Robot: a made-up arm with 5 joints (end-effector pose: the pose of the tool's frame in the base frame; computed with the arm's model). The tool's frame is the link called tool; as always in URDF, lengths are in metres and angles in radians.
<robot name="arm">
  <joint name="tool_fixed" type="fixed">
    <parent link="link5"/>
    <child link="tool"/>
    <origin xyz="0.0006 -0.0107 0.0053" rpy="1.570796 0 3.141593"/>
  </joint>
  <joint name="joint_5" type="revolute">
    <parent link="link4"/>
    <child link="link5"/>
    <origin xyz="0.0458 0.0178 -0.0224"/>
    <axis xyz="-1 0 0"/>
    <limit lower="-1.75" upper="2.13"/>
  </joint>
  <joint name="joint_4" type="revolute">
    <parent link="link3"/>
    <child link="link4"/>
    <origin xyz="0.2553 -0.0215 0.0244"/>
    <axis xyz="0 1 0"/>
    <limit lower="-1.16" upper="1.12"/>
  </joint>
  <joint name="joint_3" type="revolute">
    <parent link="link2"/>
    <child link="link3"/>
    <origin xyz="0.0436 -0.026 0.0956"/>
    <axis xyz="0 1 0"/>
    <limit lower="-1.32" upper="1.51"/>
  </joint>
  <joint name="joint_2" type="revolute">
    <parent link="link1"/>
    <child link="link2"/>
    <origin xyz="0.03 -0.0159 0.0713"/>
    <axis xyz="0 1 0"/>
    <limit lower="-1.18" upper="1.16"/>
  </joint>
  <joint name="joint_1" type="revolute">
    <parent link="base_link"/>
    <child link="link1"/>
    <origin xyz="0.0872 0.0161 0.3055"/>
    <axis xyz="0 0 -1"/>
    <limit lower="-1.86" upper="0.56"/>
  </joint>
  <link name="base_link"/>
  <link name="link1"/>
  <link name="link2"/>
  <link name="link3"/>
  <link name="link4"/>
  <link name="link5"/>
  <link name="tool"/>
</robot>
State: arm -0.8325 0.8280 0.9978 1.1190 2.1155
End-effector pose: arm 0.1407 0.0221 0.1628 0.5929 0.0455 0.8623
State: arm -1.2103 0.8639 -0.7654 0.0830 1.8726
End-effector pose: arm 0.2741 0.4059 0.3830 -1.7818 2.5012 -0.5430
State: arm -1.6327 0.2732 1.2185 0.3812 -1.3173
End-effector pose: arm 0.1344 0.1177 0.1696 -1.1924 -1.5333 -0.7950
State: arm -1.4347 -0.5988 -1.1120 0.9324 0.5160
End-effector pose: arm 0.1382 0.0032 0.7534 2.0277 -1.4445 -1.7156
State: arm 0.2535 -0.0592 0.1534 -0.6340 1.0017
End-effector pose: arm 0.4332 -0.1220 0.4899 0.1140 2.4757 0.6303
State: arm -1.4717 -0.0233 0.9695 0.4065 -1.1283
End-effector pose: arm 0.1638 0.2310 0.2288 -0.7791 -1.2380 -1.0881
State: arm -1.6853 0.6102 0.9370 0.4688 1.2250
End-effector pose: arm 0.1173 0.1418 0.1382 0.6786 -1.0527 1.2879
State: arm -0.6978 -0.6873 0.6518 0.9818 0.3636
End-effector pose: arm 0.3312 0.1506 0.4662 0.0179 -1.8589 -0.8290
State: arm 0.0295 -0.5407 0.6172 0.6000 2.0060
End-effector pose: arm 0.3874 -0.0291 0.4453 0.1520 -2.4152 0.5209
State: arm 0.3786 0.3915 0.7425 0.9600 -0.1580
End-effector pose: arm 0.2495 -0.1098 0.1967 -1.7271 -0.4754 -1.1695
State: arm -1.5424 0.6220 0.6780 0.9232 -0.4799
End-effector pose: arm 0.1495 0.1812 0.1665 -0.9033 -1.6221 0.1217
